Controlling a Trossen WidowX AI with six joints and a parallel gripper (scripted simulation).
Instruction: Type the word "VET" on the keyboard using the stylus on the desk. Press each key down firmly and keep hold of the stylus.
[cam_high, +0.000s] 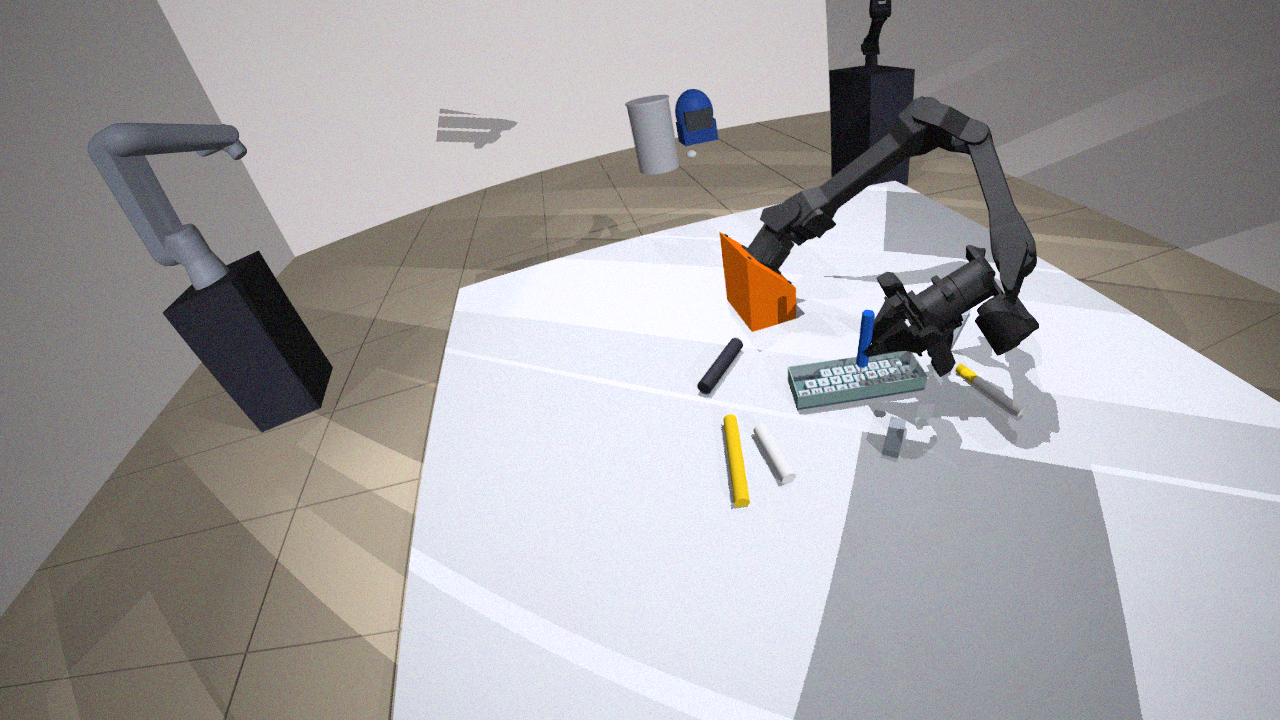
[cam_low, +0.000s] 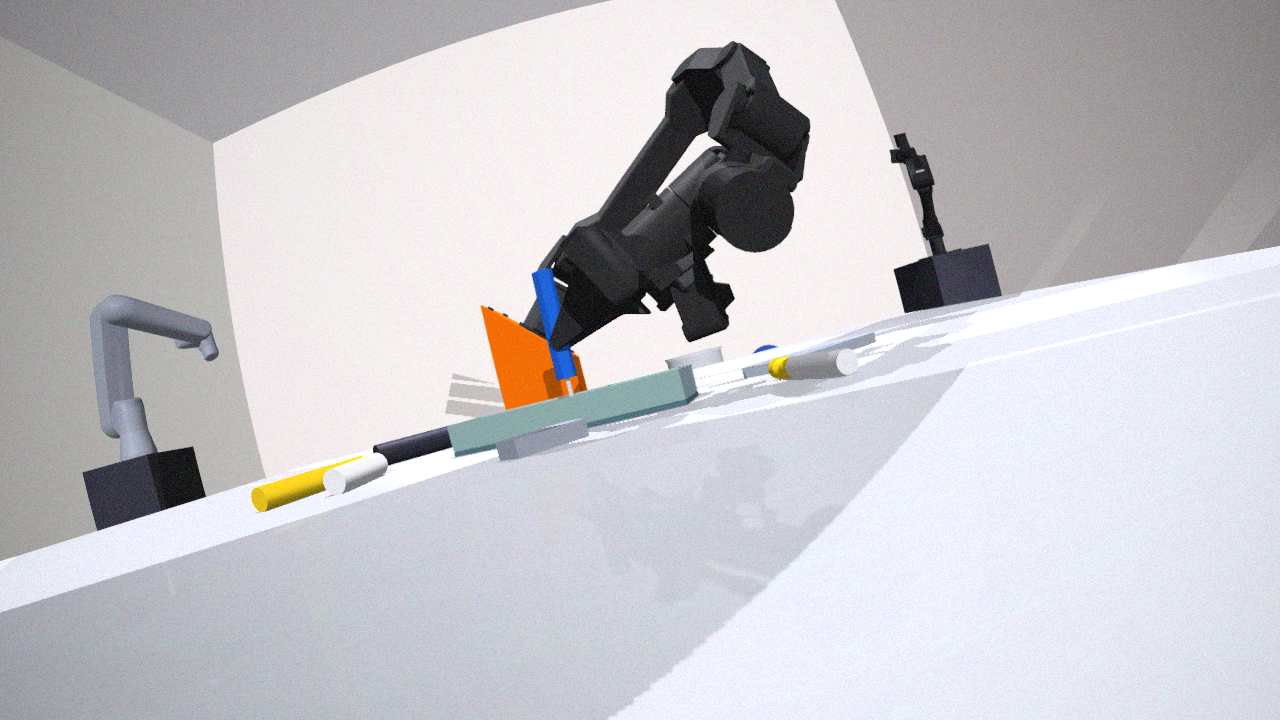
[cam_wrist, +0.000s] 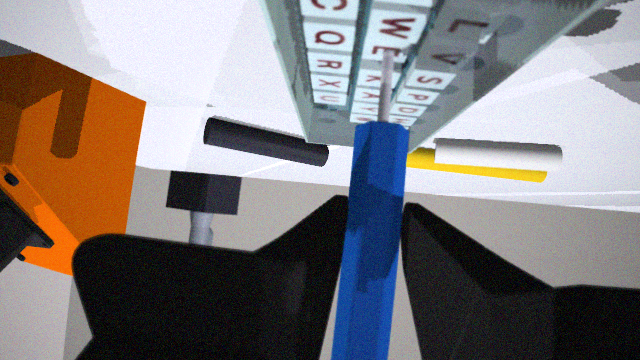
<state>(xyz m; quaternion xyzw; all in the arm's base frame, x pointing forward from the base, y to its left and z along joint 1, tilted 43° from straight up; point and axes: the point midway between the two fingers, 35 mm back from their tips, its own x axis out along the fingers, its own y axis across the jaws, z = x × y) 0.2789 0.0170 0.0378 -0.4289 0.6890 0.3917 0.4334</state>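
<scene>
My gripper tip is 60 mm above the E key. From my gripper tip the other things lie so: stylus tip 50 mm below; blue stylus 10 mm below; V key 20 mm ahead, 60 mm below.
</scene>
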